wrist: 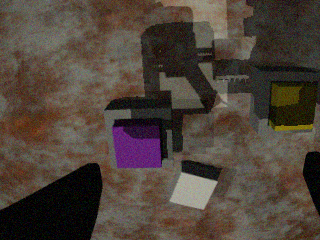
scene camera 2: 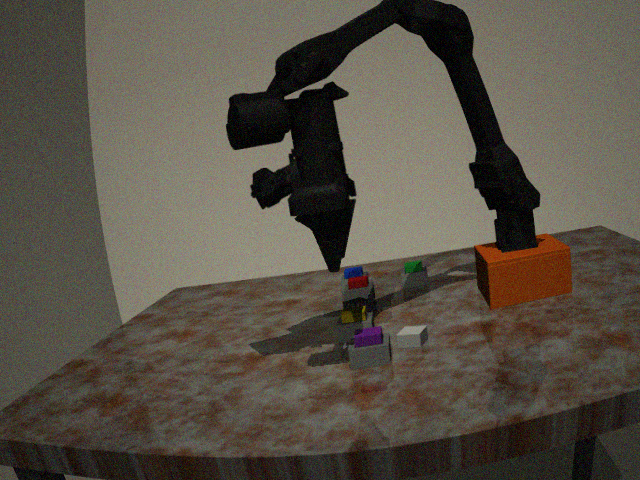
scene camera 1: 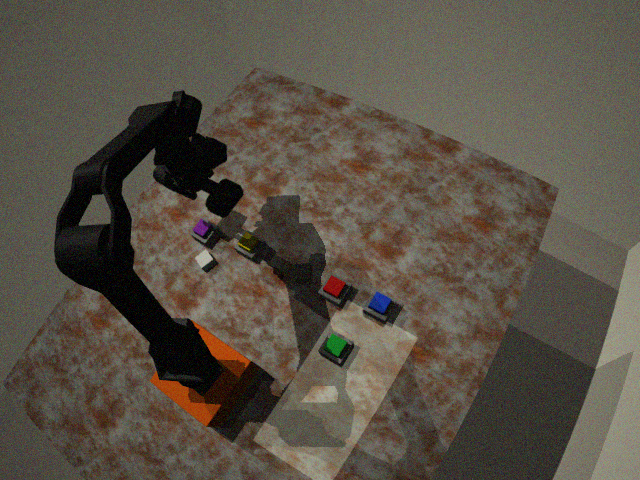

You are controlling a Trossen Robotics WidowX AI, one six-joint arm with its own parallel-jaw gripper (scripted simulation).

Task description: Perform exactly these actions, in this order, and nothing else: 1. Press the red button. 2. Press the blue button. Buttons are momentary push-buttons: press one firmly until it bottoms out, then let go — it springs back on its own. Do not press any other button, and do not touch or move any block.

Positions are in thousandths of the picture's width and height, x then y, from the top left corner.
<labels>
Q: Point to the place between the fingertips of the gripper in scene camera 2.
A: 527, 551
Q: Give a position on a white block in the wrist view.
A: At 605, 773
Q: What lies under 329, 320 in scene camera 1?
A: The gripper.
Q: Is the gripper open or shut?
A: Open.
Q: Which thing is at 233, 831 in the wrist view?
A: The gripper.
</labels>
